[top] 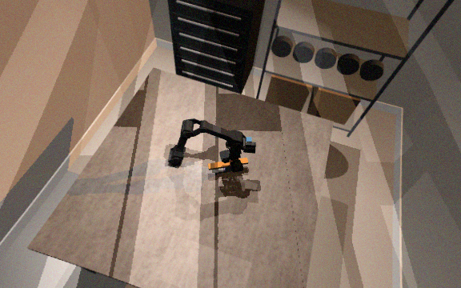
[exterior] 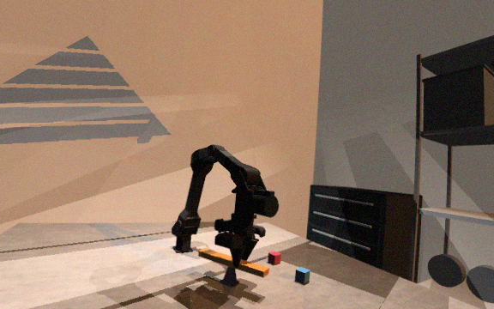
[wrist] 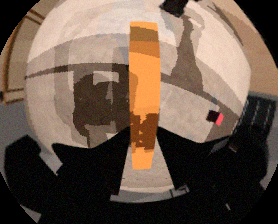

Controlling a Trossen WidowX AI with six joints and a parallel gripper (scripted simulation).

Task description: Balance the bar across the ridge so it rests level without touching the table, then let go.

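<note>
The bar is 3 cm behind my gripper tip and 1 cm to the right of it. From my gripper tip the other things lie so: blue cube (4 cm ahead, 21 cm to the left, 4 cm below); then red cube (12 cm behind, 21 cm to the left, 4 cm below).
</note>
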